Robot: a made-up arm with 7 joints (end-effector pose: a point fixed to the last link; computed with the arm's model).
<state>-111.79 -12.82 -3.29 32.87 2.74 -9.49 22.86</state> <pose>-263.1 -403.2 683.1 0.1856 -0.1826 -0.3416 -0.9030</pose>
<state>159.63 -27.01 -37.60 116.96 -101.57 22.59 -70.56</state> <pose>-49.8 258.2 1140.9 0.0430 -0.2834 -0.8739 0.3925</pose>
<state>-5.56 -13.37 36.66 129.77 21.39 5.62 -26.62</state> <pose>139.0 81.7 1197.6 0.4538 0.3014 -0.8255 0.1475</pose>
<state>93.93 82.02 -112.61 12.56 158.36 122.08 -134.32</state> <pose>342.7 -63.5 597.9 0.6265 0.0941 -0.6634 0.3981</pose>
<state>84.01 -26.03 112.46 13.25 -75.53 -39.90 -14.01</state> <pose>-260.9 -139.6 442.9 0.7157 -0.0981 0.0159 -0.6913</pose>
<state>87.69 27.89 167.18 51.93 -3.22 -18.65 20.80</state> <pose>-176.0 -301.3 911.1 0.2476 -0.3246 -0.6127 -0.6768</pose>
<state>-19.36 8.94 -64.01 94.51 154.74 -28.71 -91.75</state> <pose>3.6 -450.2 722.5 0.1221 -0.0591 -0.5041 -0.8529</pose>
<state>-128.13 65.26 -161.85 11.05 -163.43 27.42 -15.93</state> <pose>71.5 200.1 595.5 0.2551 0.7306 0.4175 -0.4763</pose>
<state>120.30 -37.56 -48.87 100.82 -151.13 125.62 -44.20</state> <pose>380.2 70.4 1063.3 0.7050 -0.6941 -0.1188 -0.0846</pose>
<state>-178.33 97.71 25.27 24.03 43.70 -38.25 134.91</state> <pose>-15.8 -38.7 94.3 0.9663 0.0006 -0.2513 0.0559</pose>
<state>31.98 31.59 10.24 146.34 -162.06 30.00 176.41</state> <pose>470.1 360.0 864.4 0.4050 0.5422 -0.7343 -0.0537</pose>
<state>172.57 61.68 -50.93 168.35 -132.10 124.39 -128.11</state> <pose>-535.2 143.5 877.6 0.3333 -0.8289 -0.3728 0.2506</pose>
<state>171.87 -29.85 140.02 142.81 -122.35 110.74 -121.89</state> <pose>330.7 -295.6 1044.9 0.3888 -0.3278 0.8470 -0.1552</pose>
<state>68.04 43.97 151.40 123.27 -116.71 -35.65 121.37</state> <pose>-56.0 99.7 1042.0 0.2050 -0.7110 -0.5921 -0.3191</pose>
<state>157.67 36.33 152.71 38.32 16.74 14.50 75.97</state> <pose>130.1 -381.6 760.9 0.1731 0.4668 -0.2854 -0.8190</pose>
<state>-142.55 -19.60 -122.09 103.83 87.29 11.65 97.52</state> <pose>148.0 537.6 782.8 0.2955 0.2790 0.7486 -0.5238</pose>
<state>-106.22 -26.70 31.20 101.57 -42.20 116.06 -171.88</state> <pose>31.2 -329.7 1027.4 0.7649 0.0376 0.4844 0.4229</pose>
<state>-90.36 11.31 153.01 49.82 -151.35 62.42 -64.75</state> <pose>242.5 388.5 628.0 0.2195 0.8658 0.1709 -0.4159</pose>
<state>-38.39 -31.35 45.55 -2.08 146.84 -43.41 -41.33</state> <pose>64.1 -104.6 564.0 0.4125 -0.2077 -0.2237 -0.8583</pose>
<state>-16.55 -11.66 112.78 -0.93 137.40 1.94 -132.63</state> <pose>112.3 78.1 401.5 0.8013 -0.1475 0.0122 0.5797</pose>
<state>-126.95 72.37 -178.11 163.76 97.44 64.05 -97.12</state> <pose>-384.4 -510.0 851.1 0.5055 -0.2069 0.7740 -0.3202</pose>
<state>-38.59 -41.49 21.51 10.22 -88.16 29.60 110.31</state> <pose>296.6 -95.8 576.1 0.7268 -0.2330 -0.3767 -0.5249</pose>
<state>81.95 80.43 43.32 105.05 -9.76 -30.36 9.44</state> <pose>-149.5 592.3 317.1 0.7485 0.5252 0.0925 0.3942</pose>
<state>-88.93 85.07 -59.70 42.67 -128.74 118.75 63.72</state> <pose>-503.5 -115.8 356.2 0.2967 -0.4842 0.8019 0.1859</pose>
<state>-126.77 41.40 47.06 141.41 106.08 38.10 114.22</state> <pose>-244.9 -637.9 775.3 0.3604 -0.9301 -0.0301 0.0645</pose>
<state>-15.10 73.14 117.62 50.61 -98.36 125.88 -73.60</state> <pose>191.3 429.7 579.0 0.1500 -0.4697 0.0090 0.8699</pose>
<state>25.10 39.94 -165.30 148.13 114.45 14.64 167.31</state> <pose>122.8 89.7 1161.6 0.0051 -0.9726 0.1915 0.1317</pose>
